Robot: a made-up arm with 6 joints. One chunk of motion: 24 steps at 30 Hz.
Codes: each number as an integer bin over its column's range. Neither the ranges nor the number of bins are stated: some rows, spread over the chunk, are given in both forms.
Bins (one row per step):
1: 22 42 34 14 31 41
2: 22 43 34 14 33 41
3: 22 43 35 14 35 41
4: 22 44 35 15 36 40
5: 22 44 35 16 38 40
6: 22 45 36 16 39 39
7: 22 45 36 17 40 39
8: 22 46 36 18 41 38
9: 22 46 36 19 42 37
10: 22 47 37 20 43 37
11: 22 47 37 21 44 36
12: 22 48 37 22 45 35
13: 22 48 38 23 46 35
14: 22 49 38 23 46 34
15: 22 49 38 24 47 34
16: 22 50 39 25 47 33
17: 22 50 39 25 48 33
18: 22 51 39 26 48 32
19: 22 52 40 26 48 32
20: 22 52 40 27 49 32
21: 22 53 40 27 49 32
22: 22 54 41 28 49 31
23: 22 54 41 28 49 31
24: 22 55 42 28 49 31
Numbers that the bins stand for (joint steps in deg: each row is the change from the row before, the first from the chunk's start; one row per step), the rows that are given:
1: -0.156 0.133 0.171 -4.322 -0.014 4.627
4: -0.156 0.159 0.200 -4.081 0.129 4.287
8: -0.156 0.184 0.229 -3.357 0.271 3.608
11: -0.156 0.197 0.257 -2.633 0.357 2.929
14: -0.156 0.222 0.286 -2.151 0.414 2.249
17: -0.156 0.235 0.314 -1.668 0.471 1.910
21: -0.156 0.273 0.343 -1.186 0.500 1.570
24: -0.156 0.298 0.400 -0.944 0.500 1.230
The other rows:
2: -0.156 0.146 0.171 -4.322 0.043 4.627
3: -0.156 0.146 0.200 -4.322 0.100 4.627
5: -0.156 0.159 0.200 -3.840 0.186 4.287
6: -0.156 0.171 0.229 -3.840 0.214 3.948
7: -0.156 0.171 0.229 -3.598 0.243 3.948
9: -0.156 0.184 0.229 -3.116 0.300 3.268
10: -0.156 0.197 0.257 -2.875 0.329 3.268
12: -0.156 0.210 0.257 -2.392 0.386 2.589
13: -0.156 0.210 0.286 -2.151 0.414 2.589
15: -0.156 0.222 0.286 -1.910 0.443 2.249
16: -0.156 0.235 0.314 -1.668 0.443 1.910
18: -0.156 0.248 0.314 -1.427 0.471 1.570
19: -0.156 0.260 0.343 -1.427 0.471 1.570
20: -0.156 0.260 0.343 -1.186 0.500 1.570
22: -0.156 0.286 0.371 -0.944 0.500 1.230
23: -0.156 0.286 0.371 -0.944 0.500 1.230

